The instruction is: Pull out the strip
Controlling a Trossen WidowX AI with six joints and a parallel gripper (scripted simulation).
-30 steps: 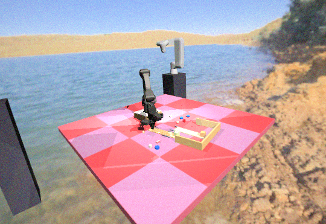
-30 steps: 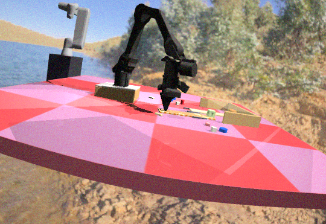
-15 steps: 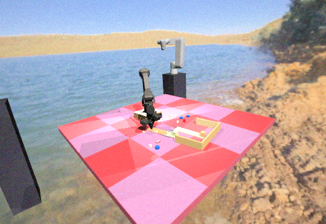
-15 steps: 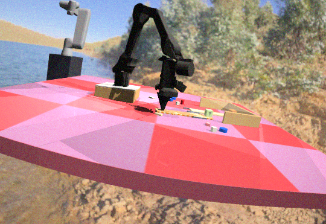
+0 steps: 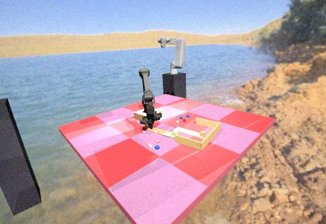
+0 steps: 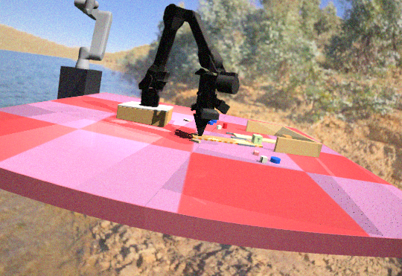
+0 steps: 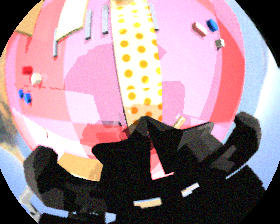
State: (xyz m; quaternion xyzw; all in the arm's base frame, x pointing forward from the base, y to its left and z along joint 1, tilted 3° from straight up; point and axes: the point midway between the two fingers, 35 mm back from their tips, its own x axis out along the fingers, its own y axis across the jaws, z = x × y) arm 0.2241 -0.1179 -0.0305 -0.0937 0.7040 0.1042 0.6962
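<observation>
The labelled cube is 200 mm ahead of my gripper tip, 60 mm to the left of it and 20 mm above it. The rest, counted from my gripper tip: pink block 190 mm ahead, 80 mm to the right.
</observation>
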